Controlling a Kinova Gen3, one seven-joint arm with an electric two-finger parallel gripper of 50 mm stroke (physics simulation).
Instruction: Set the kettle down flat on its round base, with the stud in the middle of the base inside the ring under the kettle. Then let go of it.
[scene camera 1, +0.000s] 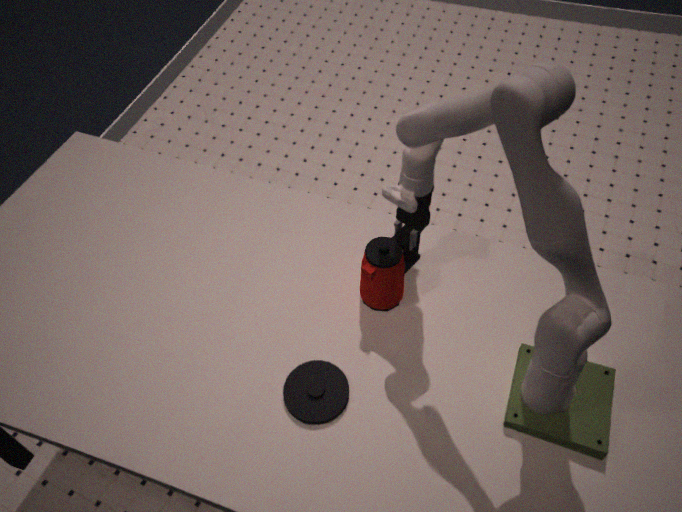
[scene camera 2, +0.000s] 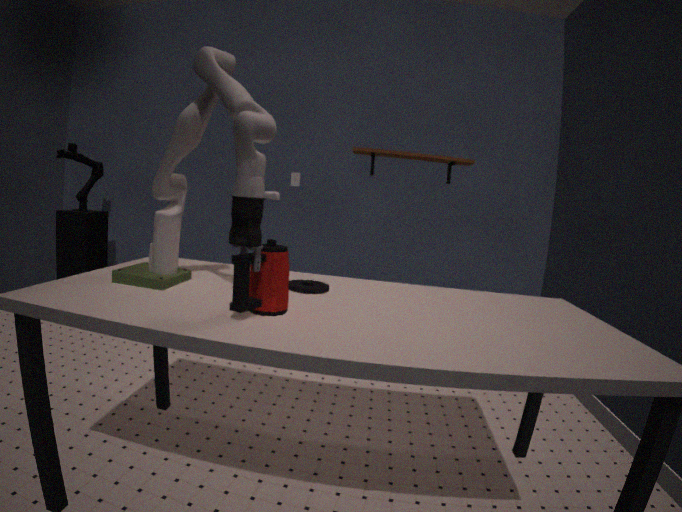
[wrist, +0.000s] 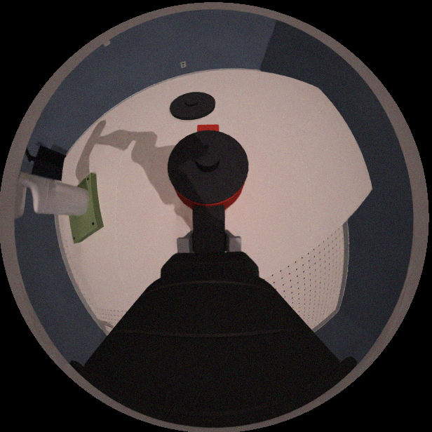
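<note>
The red kettle (scene camera 1: 381, 286) (scene camera 2: 273, 283) (wrist: 200, 185) with a black lid stands upright on the table. Its small red spout (scene camera 1: 369, 269) (wrist: 208, 128) is on the side facing the round base. The black handle (scene camera 2: 240, 283) (wrist: 209, 225) is on the opposite side. My gripper (scene camera 1: 406, 238) (wrist: 209, 237) points down and is shut on the handle, one finger on each side. The black round base (scene camera 1: 300, 405) (scene camera 2: 309, 286) (wrist: 192, 114) lies flat on the table, apart from the kettle, with a low stud (scene camera 1: 315, 390) (wrist: 191, 103) in its middle. The ring under the kettle is hidden.
The arm stands on a green mounting plate (scene camera 1: 592, 405) (scene camera 2: 145, 278) (wrist: 86, 220) on the table. The kettle is near one long table edge (scene camera 2: 308, 358). A wooden wall shelf (scene camera 2: 413, 156) and a black pedestal with a small dark arm (scene camera 2: 82, 239) are in the background.
</note>
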